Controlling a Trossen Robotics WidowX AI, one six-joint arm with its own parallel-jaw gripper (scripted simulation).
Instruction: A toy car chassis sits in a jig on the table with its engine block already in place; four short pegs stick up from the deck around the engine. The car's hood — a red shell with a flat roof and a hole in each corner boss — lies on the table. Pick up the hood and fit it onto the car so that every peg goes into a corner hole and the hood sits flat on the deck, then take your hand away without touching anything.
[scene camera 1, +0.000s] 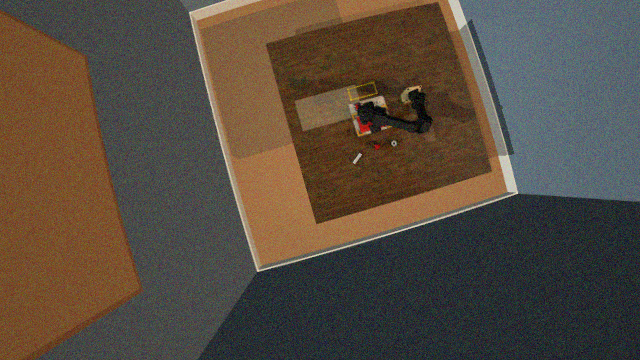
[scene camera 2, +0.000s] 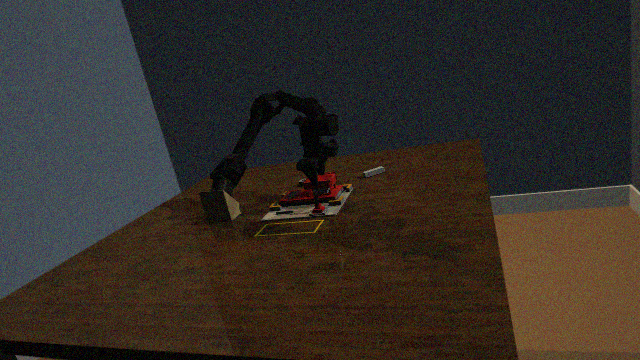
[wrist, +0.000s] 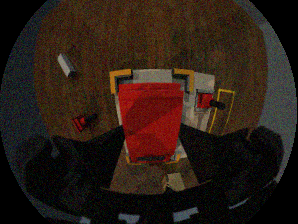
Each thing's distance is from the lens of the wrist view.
my gripper (wrist: 151, 126): 0.10 m
red hood (wrist: 151, 118): 0.08 m
